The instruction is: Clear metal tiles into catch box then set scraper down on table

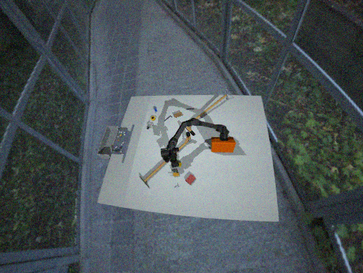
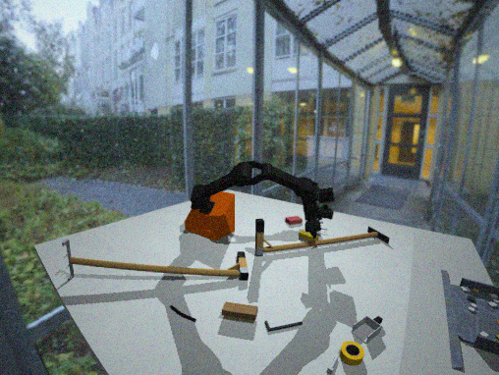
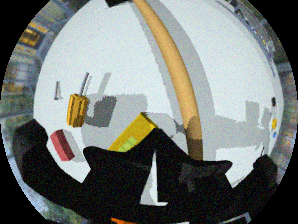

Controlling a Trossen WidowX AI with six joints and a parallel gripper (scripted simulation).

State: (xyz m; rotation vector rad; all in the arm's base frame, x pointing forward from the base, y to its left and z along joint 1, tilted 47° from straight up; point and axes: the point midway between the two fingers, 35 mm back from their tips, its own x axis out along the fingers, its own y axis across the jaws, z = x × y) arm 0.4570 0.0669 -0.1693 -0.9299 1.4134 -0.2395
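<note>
Right now my gripper tip is 4 cm below the long scraper, 4 cm short of it and 2 cm to the left of it. The rest, counted from my gripper tip: yellow block: 4 cm behind, 3 cm to the left; then red block: 17 cm behind, 16 cm to the left, 1 cm below; then metal bracket: 40 cm to the right, 30 cm ahead, 1 cm below.
</note>
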